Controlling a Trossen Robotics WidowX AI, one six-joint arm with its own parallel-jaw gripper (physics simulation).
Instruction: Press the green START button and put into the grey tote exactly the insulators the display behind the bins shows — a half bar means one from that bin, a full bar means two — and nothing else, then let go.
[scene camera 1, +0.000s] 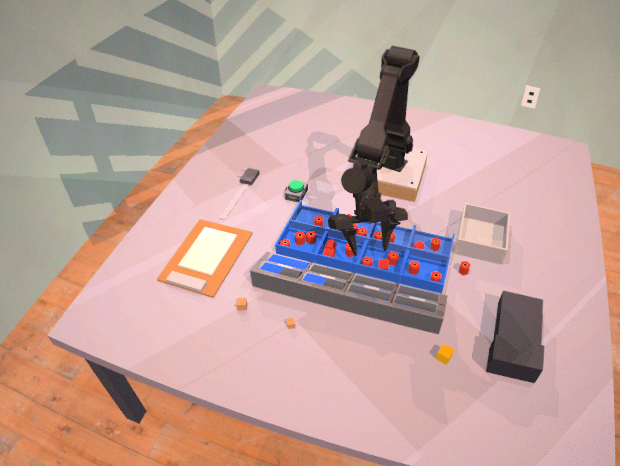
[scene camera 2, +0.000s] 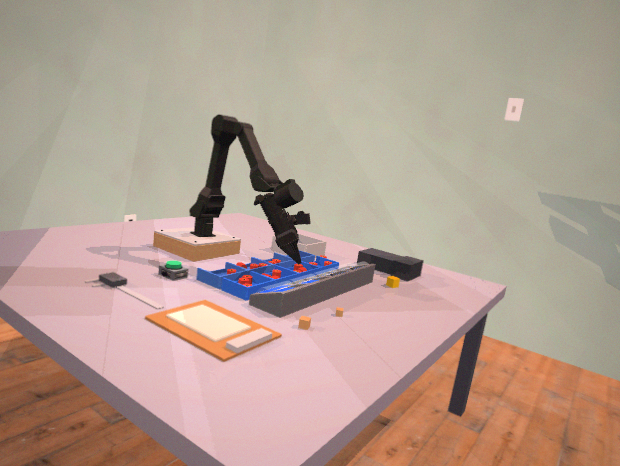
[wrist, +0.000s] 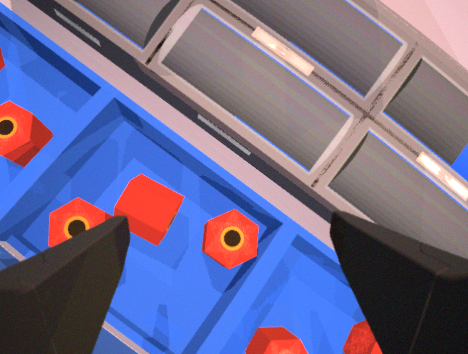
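Observation:
The gripper (scene camera 1: 369, 252) (scene camera 2: 299, 262) (wrist: 230, 219) is open and empty above the blue bins (scene camera 1: 320, 259) (scene camera 2: 235, 290). In the wrist view, an upright red insulator (scene camera 1: 367, 261) (wrist: 232, 239) of the third front bin from the left (scene camera 1) shows between the fingertips; a lying one (wrist: 150, 209) is beside it. The display (scene camera 1: 345, 303) (scene camera 2: 320, 295) shows, at the leftmost panel, a full blue back bar and half front bar; the second panel's front bar is half. Other bars look grey. No insulator shows in the grey tote (scene camera 1: 483, 253) (scene camera 2: 315, 246). The START button (scene camera 1: 295, 185) (scene camera 2: 173, 264) is green.
A loose red insulator (scene camera 1: 464, 268) stands between the bins and a black block (scene camera 1: 516, 335) (scene camera 2: 390, 263). A yellow cube (scene camera 1: 444, 353) (scene camera 2: 392, 281) and two small orange cubes lie before the display. A clipboard (scene camera 1: 208, 250) (scene camera 2: 208, 322) lies left.

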